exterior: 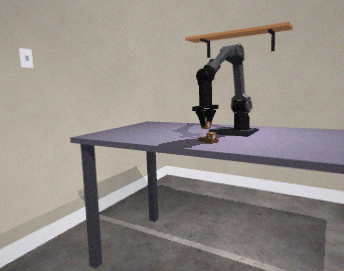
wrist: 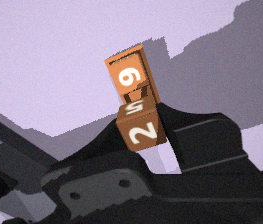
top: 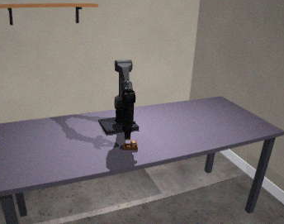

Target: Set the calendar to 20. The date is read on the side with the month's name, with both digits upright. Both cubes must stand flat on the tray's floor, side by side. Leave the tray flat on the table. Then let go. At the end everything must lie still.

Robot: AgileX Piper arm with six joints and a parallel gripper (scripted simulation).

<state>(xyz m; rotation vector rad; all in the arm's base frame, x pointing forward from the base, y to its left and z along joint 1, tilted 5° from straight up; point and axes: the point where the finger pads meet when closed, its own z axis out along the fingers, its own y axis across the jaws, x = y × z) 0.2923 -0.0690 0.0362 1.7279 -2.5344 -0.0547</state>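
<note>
The brown tray is 70 mm below my hand, 20 mm to the left of it and 10 mm ahead of it.
</note>
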